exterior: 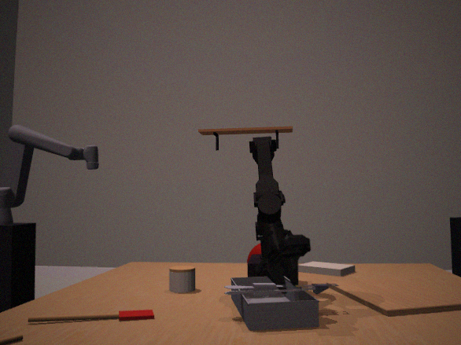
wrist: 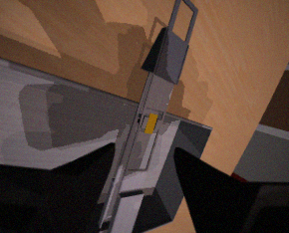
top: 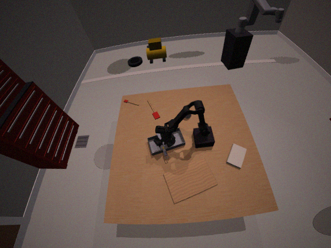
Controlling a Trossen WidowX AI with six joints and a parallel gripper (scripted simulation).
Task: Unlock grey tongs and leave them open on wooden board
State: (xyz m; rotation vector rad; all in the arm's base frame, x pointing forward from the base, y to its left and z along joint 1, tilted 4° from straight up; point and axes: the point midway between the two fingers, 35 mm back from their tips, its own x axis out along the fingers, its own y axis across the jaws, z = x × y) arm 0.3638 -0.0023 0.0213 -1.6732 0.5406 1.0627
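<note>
Now: the yellow lock piece 10 mm behind my gripper tip and 20 mm to the left of it. The rest, counted from my gripper tip: grey roasting tin 40 mm behind, 50 mm to the right, 30 mm below; small lidded jar 310 mm behind, 290 mm to the right, 30 mm below; wooden board 160 mm behind, 310 mm to the left, 50 mm below.
</note>
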